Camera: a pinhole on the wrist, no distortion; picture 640 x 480 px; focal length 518.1 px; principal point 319.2 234.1 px. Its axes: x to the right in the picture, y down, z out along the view. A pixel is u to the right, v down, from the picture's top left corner.
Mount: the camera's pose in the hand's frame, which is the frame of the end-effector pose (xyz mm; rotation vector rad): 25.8 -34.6 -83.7 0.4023 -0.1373 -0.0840
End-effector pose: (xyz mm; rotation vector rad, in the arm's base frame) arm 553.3 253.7 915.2 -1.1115 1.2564 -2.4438
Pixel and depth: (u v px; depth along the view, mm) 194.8 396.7 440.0
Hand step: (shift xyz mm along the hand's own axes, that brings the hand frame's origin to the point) -136.9 -65.5 359.5
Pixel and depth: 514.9 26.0 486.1
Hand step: 123.7 -420.3 303.3
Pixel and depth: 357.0 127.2 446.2
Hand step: -13.8 -294.0 290.2
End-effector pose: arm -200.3 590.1 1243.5 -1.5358 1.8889 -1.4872
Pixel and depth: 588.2 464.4 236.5
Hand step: 117.3 -42.4 187.6
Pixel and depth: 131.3 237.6 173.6
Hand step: -62.3 -93.4 67.6
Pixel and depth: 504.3 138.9 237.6
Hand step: 71.7 -175.1 125.4
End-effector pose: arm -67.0 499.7 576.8 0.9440 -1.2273 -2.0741
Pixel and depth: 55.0 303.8 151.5
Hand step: -72.0 -65.7 53.4
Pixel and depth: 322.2 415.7 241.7
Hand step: -4.4 -49.9 170.2
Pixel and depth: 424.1 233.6 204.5
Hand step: 36.1 -117.8 107.4
